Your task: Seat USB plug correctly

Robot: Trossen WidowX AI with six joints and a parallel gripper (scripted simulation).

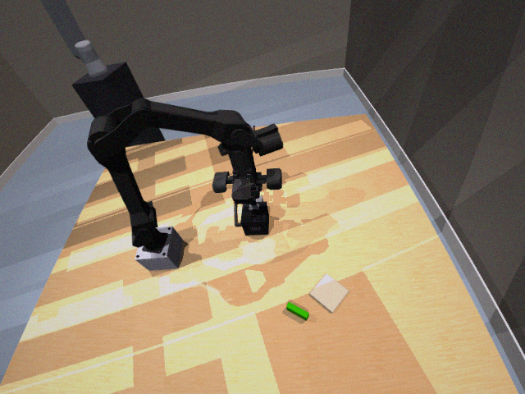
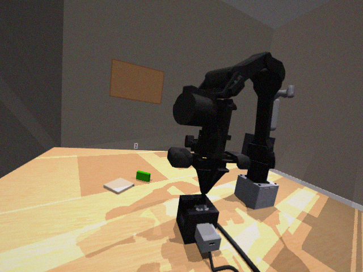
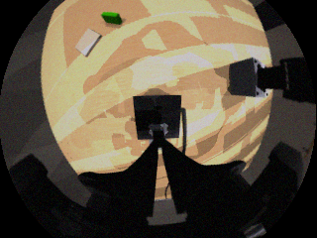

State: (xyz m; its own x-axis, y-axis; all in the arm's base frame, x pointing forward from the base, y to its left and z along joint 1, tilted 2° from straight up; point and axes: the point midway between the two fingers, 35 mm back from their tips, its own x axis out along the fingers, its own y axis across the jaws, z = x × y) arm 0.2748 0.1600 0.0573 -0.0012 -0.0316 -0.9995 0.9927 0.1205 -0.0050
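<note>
Now: gripper tip 20 mm above the dark USB plug. From my gripper tip the other things lie so: white tile 230 mm ahead, 220 mm to the right, 110 mm below; then green block 280 mm to the right, 150 mm ahead, 100 mm below; then grey socket 40 mm below.
</note>
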